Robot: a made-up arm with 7 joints.
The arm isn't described. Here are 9 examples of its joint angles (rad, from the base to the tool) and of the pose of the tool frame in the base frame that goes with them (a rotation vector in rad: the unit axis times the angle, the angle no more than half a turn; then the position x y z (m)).
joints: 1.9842 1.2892 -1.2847 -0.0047 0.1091 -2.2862 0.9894
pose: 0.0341 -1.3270 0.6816 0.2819 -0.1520 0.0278
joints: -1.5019 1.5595 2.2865 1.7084 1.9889 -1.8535 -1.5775
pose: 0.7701 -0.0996 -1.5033 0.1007 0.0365 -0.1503
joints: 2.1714 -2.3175 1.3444 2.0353 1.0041 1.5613 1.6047
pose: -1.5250 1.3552 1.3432 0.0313 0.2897 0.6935
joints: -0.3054 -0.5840 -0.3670 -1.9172 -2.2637 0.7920 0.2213
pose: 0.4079 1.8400 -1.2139 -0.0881 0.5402 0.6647
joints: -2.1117 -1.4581 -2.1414 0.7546 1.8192 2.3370 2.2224
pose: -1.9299 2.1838 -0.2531 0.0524 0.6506 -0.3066
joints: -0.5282 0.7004 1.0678 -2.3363 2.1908 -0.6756 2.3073
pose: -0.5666 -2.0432 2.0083 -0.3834 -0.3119 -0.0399
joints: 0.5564 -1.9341 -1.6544 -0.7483 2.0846 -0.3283 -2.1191
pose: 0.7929 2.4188 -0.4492 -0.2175 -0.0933 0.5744
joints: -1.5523 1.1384 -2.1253 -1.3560 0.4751 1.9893 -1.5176
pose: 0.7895 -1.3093 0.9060 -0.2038 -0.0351 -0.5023
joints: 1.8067 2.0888 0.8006 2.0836 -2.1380 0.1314 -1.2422
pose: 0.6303 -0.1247 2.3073 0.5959 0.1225 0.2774
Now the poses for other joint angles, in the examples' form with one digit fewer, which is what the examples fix.
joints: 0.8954 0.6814 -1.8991 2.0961 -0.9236 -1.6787 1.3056
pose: 0.952 -1.143 2.681 0.069 0.075 0.306
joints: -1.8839 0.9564 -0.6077 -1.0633 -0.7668 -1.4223 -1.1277
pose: 0.803 -0.555 -0.966 -0.232 0.002 -0.092
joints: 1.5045 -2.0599 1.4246 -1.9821 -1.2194 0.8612 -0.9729
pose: -2.287 1.388 0.711 0.196 0.479 0.703
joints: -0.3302 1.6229 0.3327 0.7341 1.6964 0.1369 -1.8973
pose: -0.572 2.171 -0.785 -0.301 -0.066 0.493
